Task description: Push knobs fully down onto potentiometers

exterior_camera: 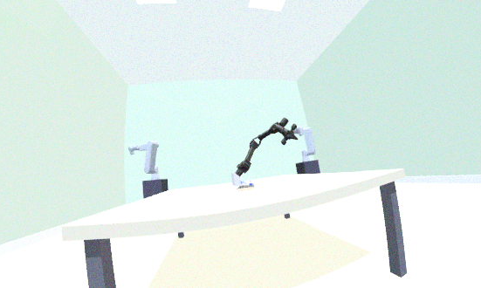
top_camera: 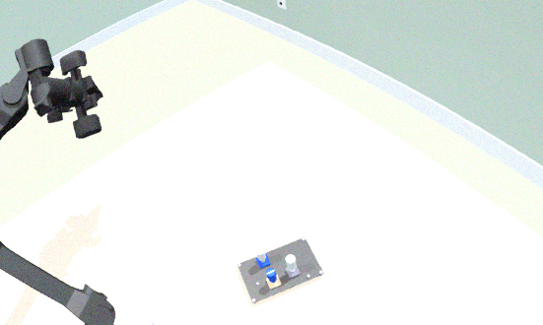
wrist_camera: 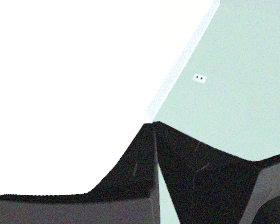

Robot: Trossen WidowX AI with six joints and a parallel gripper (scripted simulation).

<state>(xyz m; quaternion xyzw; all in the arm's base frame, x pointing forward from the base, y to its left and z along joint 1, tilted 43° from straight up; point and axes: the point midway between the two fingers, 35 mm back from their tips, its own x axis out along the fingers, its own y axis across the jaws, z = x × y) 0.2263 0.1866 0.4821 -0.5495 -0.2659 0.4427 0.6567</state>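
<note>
Now: the blue knob 10 cm ahead of my gripper tip, 50 cm to the right of it and 23 cm below it. The rest, counted from my gripper tip: white knob 14 cm ahead, 50 cm to the right, 22 cm below.
</note>
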